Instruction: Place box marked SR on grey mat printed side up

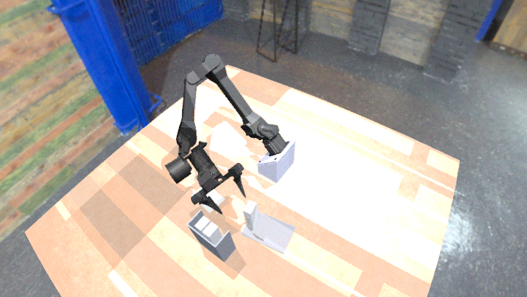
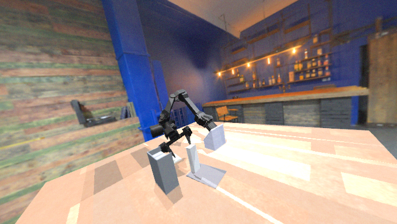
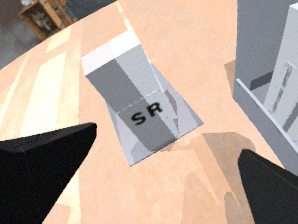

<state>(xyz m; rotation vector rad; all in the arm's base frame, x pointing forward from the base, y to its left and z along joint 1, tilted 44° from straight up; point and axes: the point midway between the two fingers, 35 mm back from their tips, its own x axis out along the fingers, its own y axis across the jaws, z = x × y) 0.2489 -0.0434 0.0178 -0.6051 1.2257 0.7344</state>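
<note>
My gripper tip is now 1 cm past the SR box, 5 cm to the right of it and 2 cm above it. Also, from my gripper tip: grey mat: 1 cm behind, 12 cm to the left, 8 cm below; then flat white item: 1 cm behind, 14 cm to the right, 8 cm below.
</note>
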